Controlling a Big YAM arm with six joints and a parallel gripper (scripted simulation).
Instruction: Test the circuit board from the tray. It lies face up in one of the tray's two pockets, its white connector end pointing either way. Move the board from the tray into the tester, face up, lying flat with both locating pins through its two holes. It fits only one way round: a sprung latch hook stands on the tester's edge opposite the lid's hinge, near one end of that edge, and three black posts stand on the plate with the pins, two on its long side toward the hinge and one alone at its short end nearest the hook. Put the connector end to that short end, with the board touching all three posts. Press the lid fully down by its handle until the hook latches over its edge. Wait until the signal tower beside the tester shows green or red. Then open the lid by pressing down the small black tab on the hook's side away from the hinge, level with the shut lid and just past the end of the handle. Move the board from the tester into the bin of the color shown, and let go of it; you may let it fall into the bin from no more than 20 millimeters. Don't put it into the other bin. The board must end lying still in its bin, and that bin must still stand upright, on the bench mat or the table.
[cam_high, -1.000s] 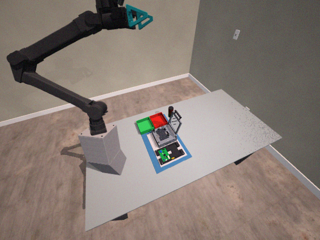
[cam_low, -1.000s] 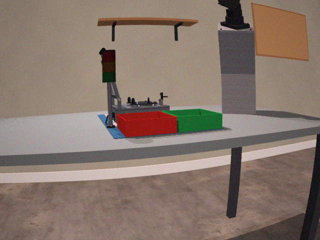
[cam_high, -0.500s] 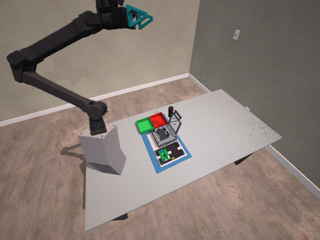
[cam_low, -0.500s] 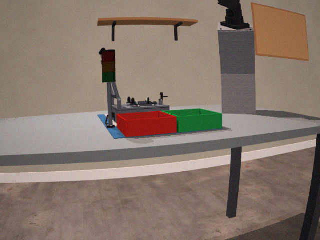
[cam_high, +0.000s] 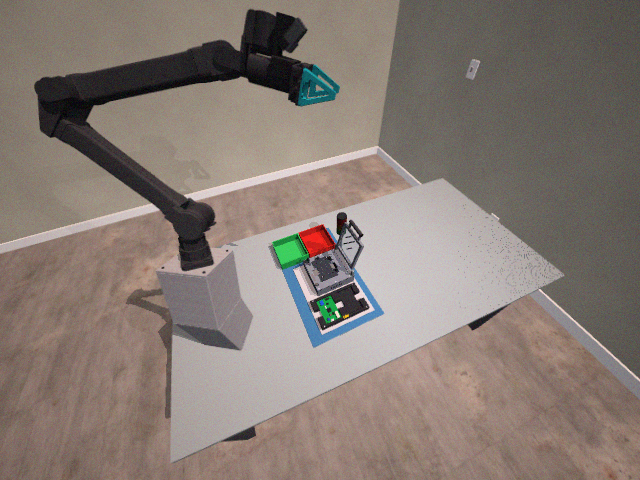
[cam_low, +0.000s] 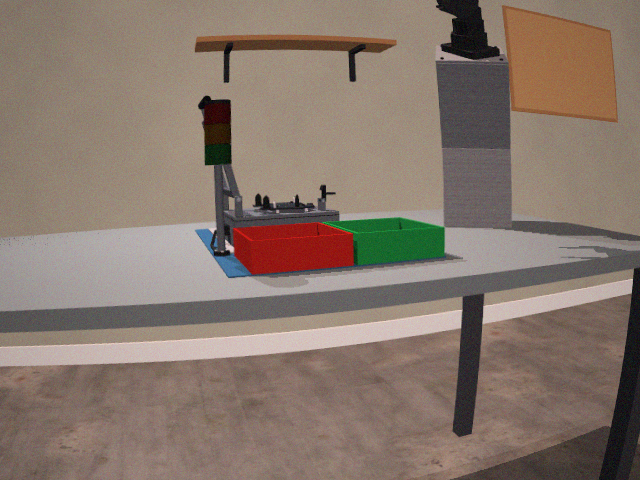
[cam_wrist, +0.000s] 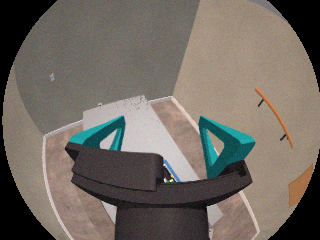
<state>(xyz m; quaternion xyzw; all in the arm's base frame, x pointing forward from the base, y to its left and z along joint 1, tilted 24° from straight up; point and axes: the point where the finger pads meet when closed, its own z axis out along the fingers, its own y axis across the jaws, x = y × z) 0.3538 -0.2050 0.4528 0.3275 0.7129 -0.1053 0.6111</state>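
Now: the green circuit board 760 mm below my hand, 160 mm to the right of it and 110 mm behind it. Also, from my hand: tester lid (600 mm below, 80 mm ahead); then tester plate (710 mm below, 30 mm behind, 20 mm to the left); then latch hook (700 mm below, 100 mm behind, 70 mm to the left).
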